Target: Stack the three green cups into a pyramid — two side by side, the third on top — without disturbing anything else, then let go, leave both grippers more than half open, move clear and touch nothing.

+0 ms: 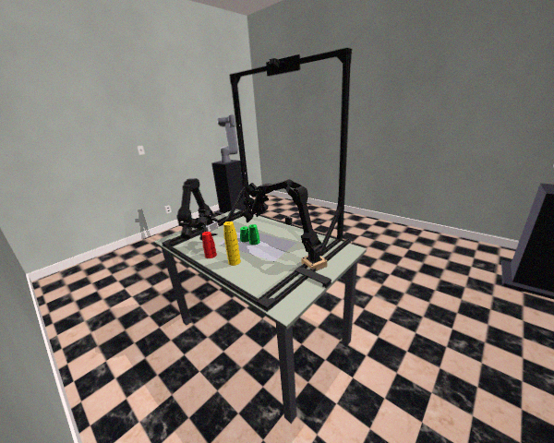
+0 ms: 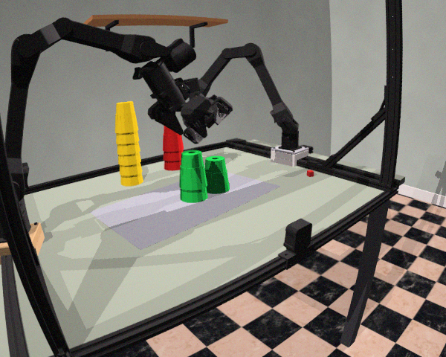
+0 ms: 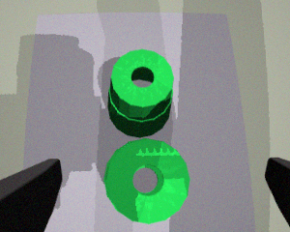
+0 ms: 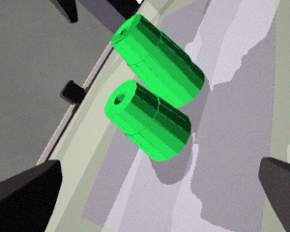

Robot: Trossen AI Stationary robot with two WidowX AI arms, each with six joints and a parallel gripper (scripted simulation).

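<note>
The grey mat is 190 mm below my left hand and 10 mm to the left of it. Round my left hand: red cube 360 mm to the right, 180 mm below, 120 mm behind.
</note>
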